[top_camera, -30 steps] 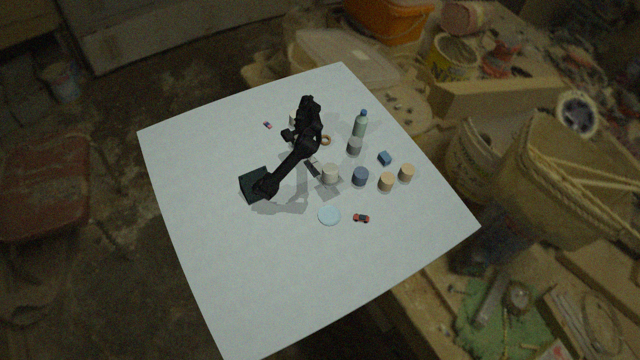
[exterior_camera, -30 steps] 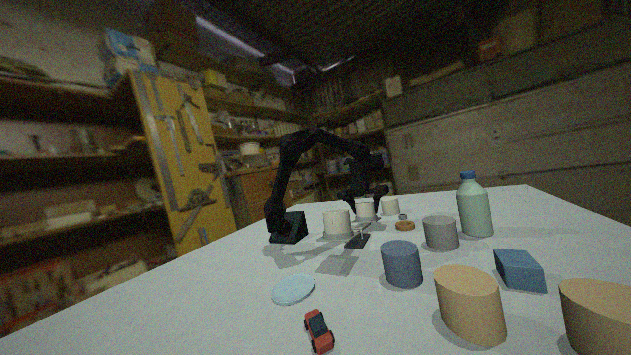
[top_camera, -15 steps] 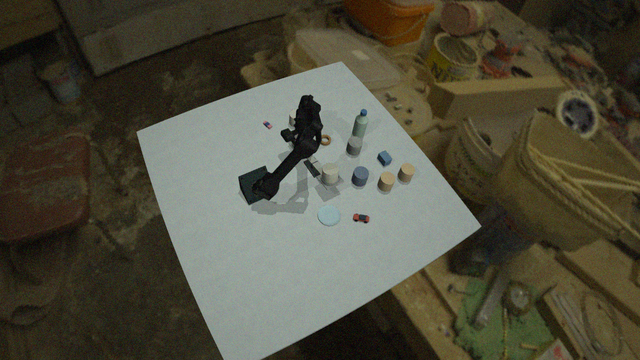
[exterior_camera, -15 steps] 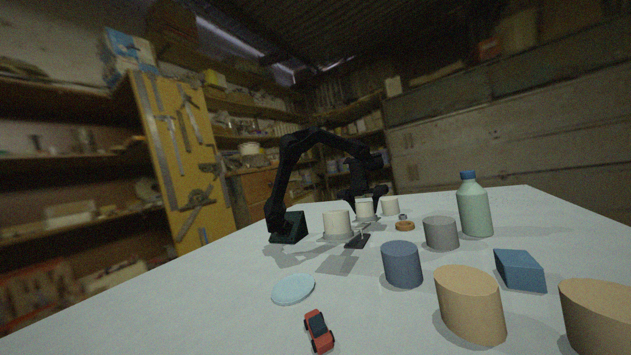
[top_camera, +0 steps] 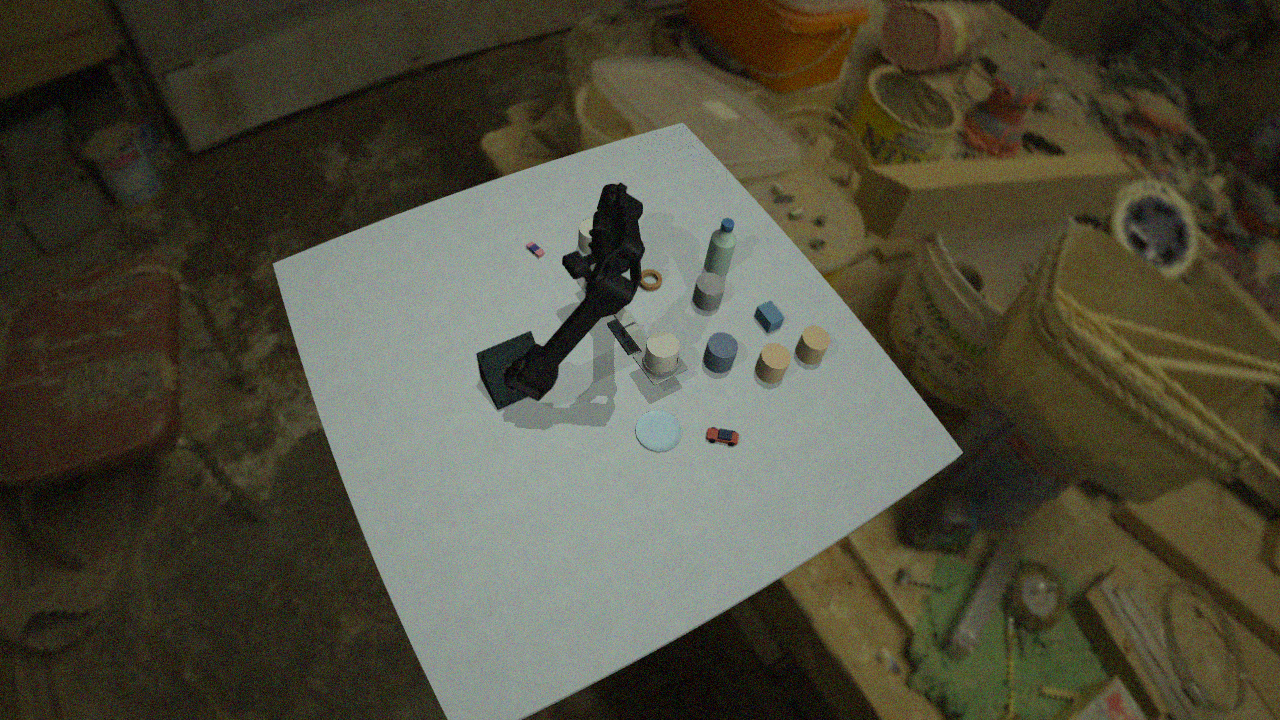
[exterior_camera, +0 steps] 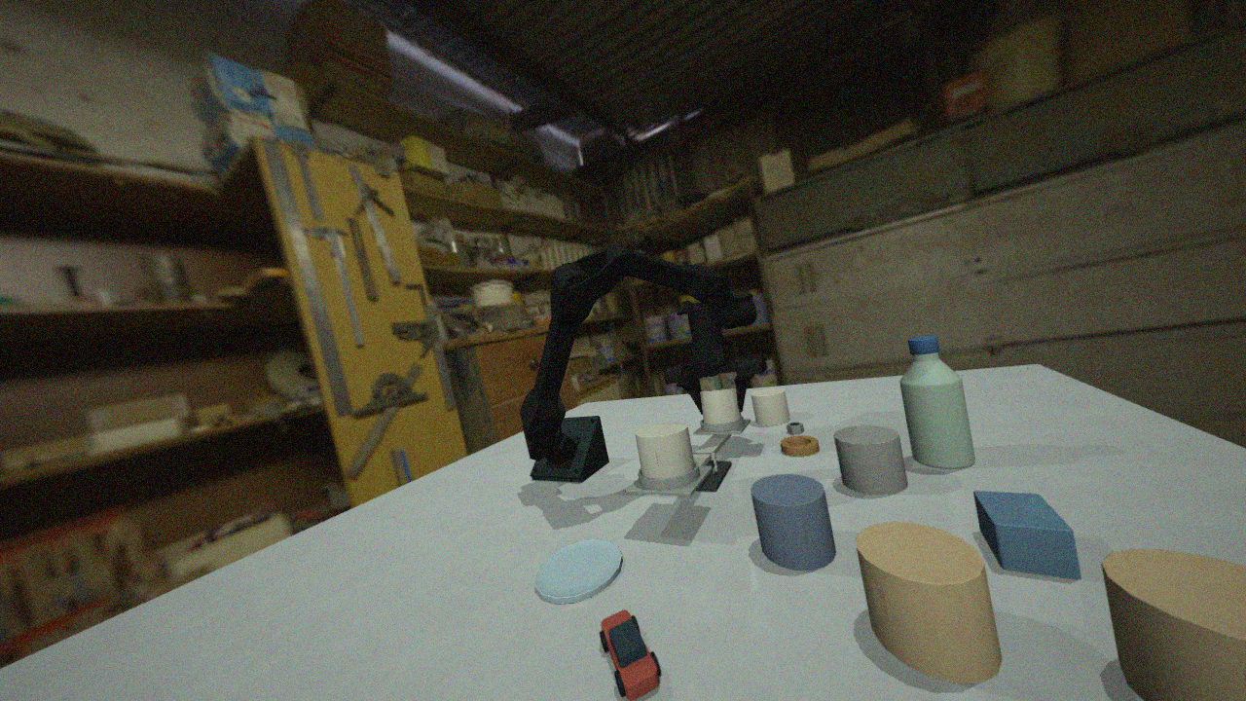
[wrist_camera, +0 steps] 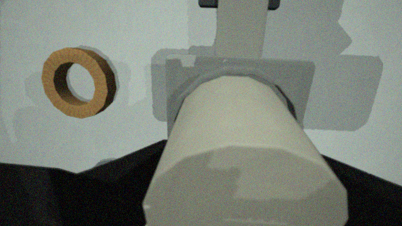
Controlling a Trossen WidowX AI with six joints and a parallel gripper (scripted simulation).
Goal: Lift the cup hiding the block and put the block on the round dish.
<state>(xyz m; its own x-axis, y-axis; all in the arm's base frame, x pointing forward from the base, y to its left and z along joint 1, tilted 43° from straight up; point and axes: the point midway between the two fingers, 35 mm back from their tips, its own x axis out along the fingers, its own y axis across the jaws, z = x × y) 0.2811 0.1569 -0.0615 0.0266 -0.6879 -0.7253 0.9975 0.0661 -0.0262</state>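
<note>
Right now my gripper tip is 1 cm above the teal block. From my gripper tip the other things lie so: grey cylinder: 22 cm ahead, 11 cm to the right, 3 cm below; ring: 13 cm ahead, 2 cm to the right, 6 cm below; blue cylinder: 17 cm ahead, 30 cm to the right, 3 cm below.
</note>
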